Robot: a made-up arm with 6 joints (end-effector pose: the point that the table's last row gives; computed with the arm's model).
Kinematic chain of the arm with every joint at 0, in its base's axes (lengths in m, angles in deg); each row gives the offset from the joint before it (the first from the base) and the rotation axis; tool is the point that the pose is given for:
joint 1: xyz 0 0 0.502 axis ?
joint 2: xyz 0 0 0 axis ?
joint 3: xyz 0 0 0.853 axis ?
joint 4: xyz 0 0 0 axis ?
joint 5: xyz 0.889 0 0 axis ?
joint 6: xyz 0 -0.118 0 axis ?
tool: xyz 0 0 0
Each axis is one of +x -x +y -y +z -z.
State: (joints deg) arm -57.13 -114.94 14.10 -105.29 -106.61 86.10
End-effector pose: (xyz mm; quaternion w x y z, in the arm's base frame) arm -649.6 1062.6 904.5 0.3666 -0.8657 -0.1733 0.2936
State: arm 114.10 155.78 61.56 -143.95 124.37 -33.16
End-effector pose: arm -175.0 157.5 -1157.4 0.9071 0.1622 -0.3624 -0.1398
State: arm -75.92 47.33 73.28 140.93 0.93 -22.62
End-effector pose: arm 428.0 -1329.8 1536.0 0.2800 -0.7325 0.4241 -0.4530
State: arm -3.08 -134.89 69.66 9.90 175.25 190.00
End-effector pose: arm -1408.7 -40.6 -487.8 0.0070 0.9848 -0.0197 0.1724
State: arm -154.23 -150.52 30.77 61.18 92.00 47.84
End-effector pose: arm 1151.6 619.1 -363.9 0.7126 0.4025 0.0129 -0.5745
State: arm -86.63 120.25 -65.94 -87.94 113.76 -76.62
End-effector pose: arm -12.1 133.8 285.4 0.2348 -0.0001 0.1627 -0.9583
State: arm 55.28 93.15 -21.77 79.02 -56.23 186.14
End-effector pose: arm 350.1 465.7 -399.9 0.8420 -0.1372 0.3261 -0.4073
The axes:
joint 1: +z
joint 2: +y
joint 3: -y
joint 4: -x
joint 5: -y
joint 6: -x

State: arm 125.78 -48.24 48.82 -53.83 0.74 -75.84
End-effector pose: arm 437.1 -487.4 1964.1 0.4782 -0.5601 -0.3856 -0.5558
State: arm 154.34 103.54 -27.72 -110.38 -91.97 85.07
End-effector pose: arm -161.9 32.2 -293.0 0.0698 0.4052 -0.8225 -0.3931
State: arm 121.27 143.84 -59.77 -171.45 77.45 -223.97
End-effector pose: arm 58.2 -320.6 185.4 0.1907 0.6906 -0.0220 0.6972
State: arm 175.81 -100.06 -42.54 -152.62 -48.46 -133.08
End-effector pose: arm 308.2 -127.6 1073.8 0.3420 0.6874 -0.4747 0.4304
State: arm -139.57 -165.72 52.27 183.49 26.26 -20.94
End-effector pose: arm 773.2 504.0 -866.2 0.9228 0.1100 0.1507 0.3370
